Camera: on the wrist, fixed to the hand. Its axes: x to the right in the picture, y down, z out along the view.
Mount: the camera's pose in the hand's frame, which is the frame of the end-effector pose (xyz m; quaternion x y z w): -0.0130 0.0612 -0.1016 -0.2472 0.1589 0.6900 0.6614
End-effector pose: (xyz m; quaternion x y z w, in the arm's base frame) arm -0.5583 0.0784 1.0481 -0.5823 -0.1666 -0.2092 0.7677
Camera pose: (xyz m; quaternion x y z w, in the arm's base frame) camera -0.5367 -0.0035 0.9641 -0.6567 0.4653 0.2577 0.5347
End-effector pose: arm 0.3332 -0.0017 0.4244 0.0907 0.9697 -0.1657 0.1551
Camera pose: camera 0.3318 0.0890 0.5019 0.7171 0.6444 0.2516 0.0853
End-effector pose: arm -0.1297 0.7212 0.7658 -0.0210 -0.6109 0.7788 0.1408
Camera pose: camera -0.1083 0.8010 0.6797 0.5940 0.5597 -0.4579 0.3524
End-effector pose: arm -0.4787 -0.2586 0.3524 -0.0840 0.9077 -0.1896 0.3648
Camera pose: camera -0.5407 -0.1701 0.4030 0.5107 0.7632 0.3374 0.2071
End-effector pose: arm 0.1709 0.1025 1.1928 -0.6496 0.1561 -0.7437 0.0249
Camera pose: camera 0.0638 0.0678 1.1532 -0.2099 0.7393 -0.5393 0.3442
